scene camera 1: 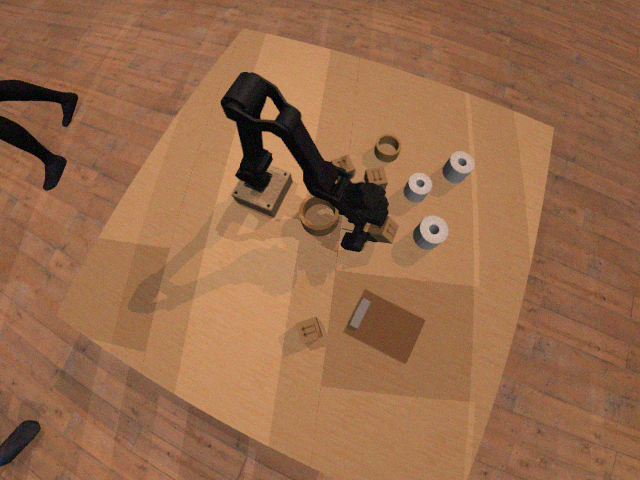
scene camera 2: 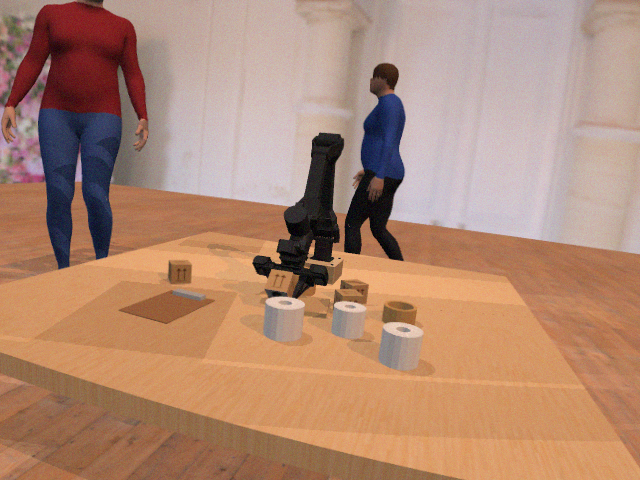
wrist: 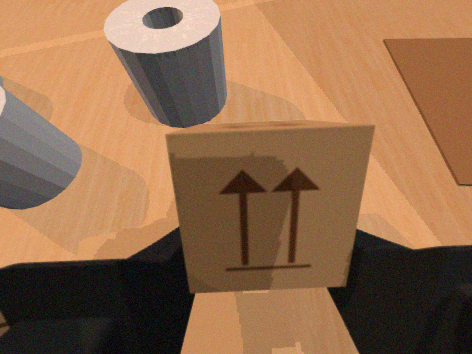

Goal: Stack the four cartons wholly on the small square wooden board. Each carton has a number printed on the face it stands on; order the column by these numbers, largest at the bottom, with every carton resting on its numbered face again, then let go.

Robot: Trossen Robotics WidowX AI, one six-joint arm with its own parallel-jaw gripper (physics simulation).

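Seen in the pictures: gripper, fingertip midpoint: (wrist: 253, 216); arm's base, link origin: (scene camera 1: 258, 180) (scene camera 2: 322, 258).
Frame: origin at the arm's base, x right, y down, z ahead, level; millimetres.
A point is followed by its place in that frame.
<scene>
My gripper (scene camera 1: 369, 229) @[x -1, y 31, z 385 mm] (scene camera 2: 283, 288) @[x -1, y 31, z 385 mm] (wrist: 253, 216) @[x -1, y 31, z 385 mm] is shut on a carton (scene camera 1: 385, 230) @[x 11, y -38, z 394 mm] (scene camera 2: 279, 280) @[x -2, y -24, z 407 mm] (wrist: 270, 210) @[x -1, y -27, z 372 mm] with an up-arrow face. The carton is tilted and held low, close to the small wooden board (scene camera 2: 317, 306) @[x -82, y 45, z 338 mm]; part of its underside print shows in scene camera 2 but is not legible. The board is partly hidden by the gripper and carton. A second carton (scene camera 1: 310, 331) @[x 322, y 3, z 320 mm] (scene camera 2: 179, 271) @[x 307, y 22, z 339 mm] stands alone beside the brown clipboard. A third carton (scene camera 1: 375, 176) @[x -149, y 3, z 311 mm] (scene camera 2: 349, 296) @[x -158, y 5, z 341 mm] and a fourth carton (scene camera 1: 343, 164) @[x -148, y 3, z 210 mm] (scene camera 2: 358, 287) @[x -161, y 9, z 233 mm] stand close together beyond the board. Their numbered faces are hidden.
Three white rolls stand near the board: one (scene camera 1: 431, 233) @[x -42, y -12, z 514 mm] (scene camera 2: 283, 320) @[x -69, y 12, z 556 mm] (wrist: 185, 85) @[x -45, y 13, z 479 mm], another (scene camera 1: 417, 189) @[x -156, y -4, z 437 mm] (scene camera 2: 348, 321) @[x -185, y 18, z 474 mm] (wrist: 35, 155) @[x -145, y 23, z 430 mm], and a third (scene camera 1: 458, 168) @[x -273, y -9, z 530 mm] (scene camera 2: 401, 347) @[x -303, y 12, z 574 mm]. A large wooden ring (scene camera 1: 319, 230) @[x 69, y 2, z 230 mm] is near the base; a smaller ring (scene camera 1: 387, 156) @[x -241, y 23, z 320 mm] (scene camera 2: 400, 315) @[x -284, y 27, z 349 mm] stands farther off. The clipboard (scene camera 1: 390, 328) @[x 230, y 55, z 513 mm] (scene camera 2: 165, 308) @[x 223, y 55, z 524 mm] (wrist: 435, 100) @[x 183, y 55, z 494 mm] lies flat.
</scene>
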